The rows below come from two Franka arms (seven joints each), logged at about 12 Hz.
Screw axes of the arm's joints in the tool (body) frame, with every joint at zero. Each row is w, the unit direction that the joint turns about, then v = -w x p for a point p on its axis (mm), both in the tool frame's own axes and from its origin. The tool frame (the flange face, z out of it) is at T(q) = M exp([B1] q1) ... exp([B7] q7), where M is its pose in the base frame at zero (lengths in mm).
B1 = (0, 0, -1, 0, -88, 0)
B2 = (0, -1, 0, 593, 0, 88)
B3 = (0, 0, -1, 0, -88, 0)
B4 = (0, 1, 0, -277, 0, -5.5)
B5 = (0, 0, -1, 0, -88, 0)
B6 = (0, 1, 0, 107, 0, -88)
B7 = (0, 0, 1, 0, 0, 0)
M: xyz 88 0 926 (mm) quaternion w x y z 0 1 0 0
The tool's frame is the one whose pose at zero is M.
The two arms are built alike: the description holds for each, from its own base.
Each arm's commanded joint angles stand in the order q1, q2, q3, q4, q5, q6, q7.
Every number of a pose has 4 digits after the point.
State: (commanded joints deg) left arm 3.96 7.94 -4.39 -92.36 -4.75 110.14 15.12; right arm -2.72 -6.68 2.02 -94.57 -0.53 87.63 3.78
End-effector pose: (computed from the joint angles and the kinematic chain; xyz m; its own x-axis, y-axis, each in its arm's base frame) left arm 0.6228 -0.0077 0.5572 0.9532 -0.2369 0.1879 -0.2492 -0.9674 0.0445; right arm 0.5134 -0.0061 0.6456 0.9969 -0.0787 -0.0037 -0.0787 -0.9968 0.0136
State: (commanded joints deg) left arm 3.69 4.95 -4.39 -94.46 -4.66 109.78 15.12; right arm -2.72 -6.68 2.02 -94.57 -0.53 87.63 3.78
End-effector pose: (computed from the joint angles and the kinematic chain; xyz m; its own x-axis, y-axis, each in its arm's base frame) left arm 0.6075 -0.0114 0.5703 0.9500 -0.2435 0.1954 -0.2553 -0.9662 0.0371; right arm 0.5134 -0.0061 0.6456 0.9969 -0.0787 -0.0037 -0.0787 -0.9968 0.0136
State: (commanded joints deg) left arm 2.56 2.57 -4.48 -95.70 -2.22 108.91 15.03; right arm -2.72 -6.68 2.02 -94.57 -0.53 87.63 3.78
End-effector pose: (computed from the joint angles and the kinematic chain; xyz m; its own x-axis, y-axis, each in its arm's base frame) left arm 0.5943 -0.0218 0.5826 0.9418 -0.2780 0.1890 -0.2817 -0.9595 -0.0074; right arm 0.5134 -0.0061 0.6456 0.9969 -0.0787 -0.0037 -0.0787 -0.9968 0.0136
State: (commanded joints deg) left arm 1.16 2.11 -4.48 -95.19 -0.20 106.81 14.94; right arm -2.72 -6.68 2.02 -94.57 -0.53 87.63 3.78
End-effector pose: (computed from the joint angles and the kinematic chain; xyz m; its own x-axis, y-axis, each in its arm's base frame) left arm 0.5889 -0.0337 0.5879 0.9366 -0.3111 0.1614 -0.3093 -0.9503 -0.0365; right arm 0.5134 -0.0061 0.6456 0.9969 -0.0787 -0.0037 -0.0787 -0.9968 0.0136
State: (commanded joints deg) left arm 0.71 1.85 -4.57 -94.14 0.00 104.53 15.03; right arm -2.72 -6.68 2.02 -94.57 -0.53 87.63 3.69
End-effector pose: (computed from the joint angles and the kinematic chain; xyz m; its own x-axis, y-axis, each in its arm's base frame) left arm 0.5848 -0.0388 0.5955 0.9355 -0.3226 0.1442 -0.3208 -0.9464 -0.0361; right arm 0.5134 -0.0061 0.6456 0.9970 -0.0772 -0.0037 -0.0771 -0.9969 0.0136
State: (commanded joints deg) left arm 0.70 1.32 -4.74 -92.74 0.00 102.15 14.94; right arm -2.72 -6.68 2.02 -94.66 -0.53 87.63 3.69
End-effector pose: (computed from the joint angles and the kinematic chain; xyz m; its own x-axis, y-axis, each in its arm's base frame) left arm 0.5794 -0.0404 0.6086 0.9361 -0.3243 0.1365 -0.3227 -0.9459 -0.0345; right arm 0.5134 -0.0061 0.6449 0.9970 -0.0772 -0.0053 -0.0771 -0.9969 0.0137
